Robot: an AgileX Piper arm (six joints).
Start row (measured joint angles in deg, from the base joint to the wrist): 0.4 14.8 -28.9 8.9 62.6 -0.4
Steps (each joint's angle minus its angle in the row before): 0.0 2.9 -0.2 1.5 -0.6 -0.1; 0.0 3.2 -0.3 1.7 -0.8 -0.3; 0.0 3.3 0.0 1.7 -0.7 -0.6; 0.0 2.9 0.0 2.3 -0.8 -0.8; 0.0 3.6 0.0 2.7 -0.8 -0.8; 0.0 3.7 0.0 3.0 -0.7 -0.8; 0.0 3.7 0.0 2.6 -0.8 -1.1; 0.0 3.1 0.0 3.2 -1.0 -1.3; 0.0 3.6 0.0 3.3 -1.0 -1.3; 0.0 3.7 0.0 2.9 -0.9 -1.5; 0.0 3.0 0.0 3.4 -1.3 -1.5; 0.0 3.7 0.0 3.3 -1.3 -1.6; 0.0 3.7 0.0 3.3 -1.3 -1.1; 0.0 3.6 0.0 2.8 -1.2 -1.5; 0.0 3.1 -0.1 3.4 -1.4 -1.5; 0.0 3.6 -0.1 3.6 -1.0 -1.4; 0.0 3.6 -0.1 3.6 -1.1 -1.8; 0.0 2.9 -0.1 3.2 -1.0 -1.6; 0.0 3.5 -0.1 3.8 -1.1 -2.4; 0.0 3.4 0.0 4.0 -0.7 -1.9
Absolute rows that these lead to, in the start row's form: 0.4 17.7 -29.1 10.4 62.0 -0.5; 0.4 20.9 -29.4 12.1 61.2 -0.8; 0.4 24.2 -29.4 13.8 60.5 -1.4; 0.4 27.1 -29.4 16.1 59.7 -2.2; 0.4 30.7 -29.4 18.8 58.9 -3.0; 0.4 34.4 -29.4 21.8 58.2 -3.8; 0.4 38.1 -29.4 24.4 57.4 -4.9; 0.4 41.2 -29.4 27.6 56.4 -6.2; 0.4 44.8 -29.4 30.9 55.4 -7.5; 0.4 48.5 -29.4 33.8 54.5 -9.0; 0.4 51.5 -29.4 37.2 53.2 -10.5; 0.4 55.2 -29.4 40.5 51.9 -12.1; 0.4 58.9 -29.4 43.8 50.6 -13.2; 0.4 62.5 -29.4 46.6 49.4 -14.7; 0.4 65.6 -29.5 50.0 48.0 -16.2; 0.4 69.2 -29.6 53.6 47.0 -17.6; 0.4 72.8 -29.7 57.2 45.9 -19.4; 0.4 75.7 -29.8 60.4 44.9 -21.0; 0.4 79.2 -29.9 64.2 43.8 -23.4; 0.4 82.6 -29.9 68.2 43.1 -25.3
